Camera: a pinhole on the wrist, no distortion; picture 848 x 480 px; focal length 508.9 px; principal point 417.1 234.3 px. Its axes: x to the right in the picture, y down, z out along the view. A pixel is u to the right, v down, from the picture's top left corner.
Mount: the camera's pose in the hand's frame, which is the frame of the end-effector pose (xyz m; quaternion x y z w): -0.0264 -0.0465 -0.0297 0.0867 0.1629 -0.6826 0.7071
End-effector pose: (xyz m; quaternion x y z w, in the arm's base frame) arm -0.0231 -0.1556 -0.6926 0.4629 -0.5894 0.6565 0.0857
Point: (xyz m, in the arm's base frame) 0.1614 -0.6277 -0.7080
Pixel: 151 306
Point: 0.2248 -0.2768 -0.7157
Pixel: 356 28
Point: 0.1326 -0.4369 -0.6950
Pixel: 186 276
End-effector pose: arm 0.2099 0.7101 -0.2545 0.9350 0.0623 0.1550 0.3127
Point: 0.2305 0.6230 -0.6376
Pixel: 385 85
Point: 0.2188 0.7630 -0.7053
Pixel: 581 90
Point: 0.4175 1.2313 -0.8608
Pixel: outside the picture
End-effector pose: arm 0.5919 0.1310 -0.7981 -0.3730 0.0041 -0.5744 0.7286
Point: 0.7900 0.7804 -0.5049
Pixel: outside the picture
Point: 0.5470 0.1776 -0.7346
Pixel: 375 170
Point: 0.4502 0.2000 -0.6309
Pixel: 729 145
